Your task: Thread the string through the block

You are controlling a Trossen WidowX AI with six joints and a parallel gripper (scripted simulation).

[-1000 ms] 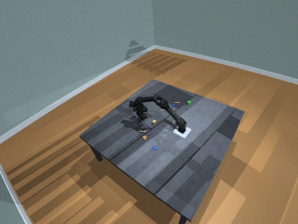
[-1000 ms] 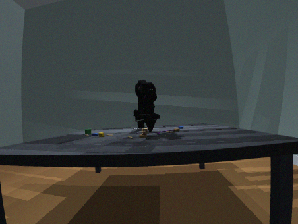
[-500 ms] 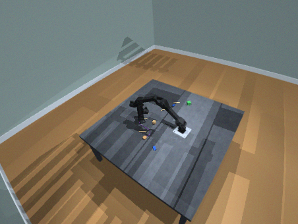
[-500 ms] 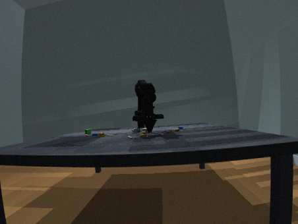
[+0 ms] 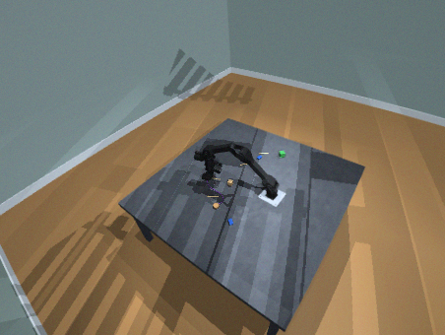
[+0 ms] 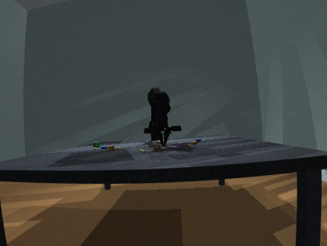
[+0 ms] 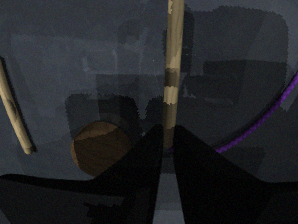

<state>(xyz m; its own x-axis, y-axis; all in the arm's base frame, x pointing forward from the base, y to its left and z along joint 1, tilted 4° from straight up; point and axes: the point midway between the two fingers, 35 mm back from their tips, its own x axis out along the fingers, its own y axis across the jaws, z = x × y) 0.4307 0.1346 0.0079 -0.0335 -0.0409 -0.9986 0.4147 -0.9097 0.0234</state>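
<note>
Right now the wooden block is 140 mm behind my gripper tip and 50 mm to the right of it. The rest, counted from my gripper tip: yellow piece (310 mm to the right, 40 mm behind); then round wooden button (200 mm behind, 160 mm to the left, 10 mm below); then thin wooden stick (10 mm to the right, 10 mm behind).
</note>
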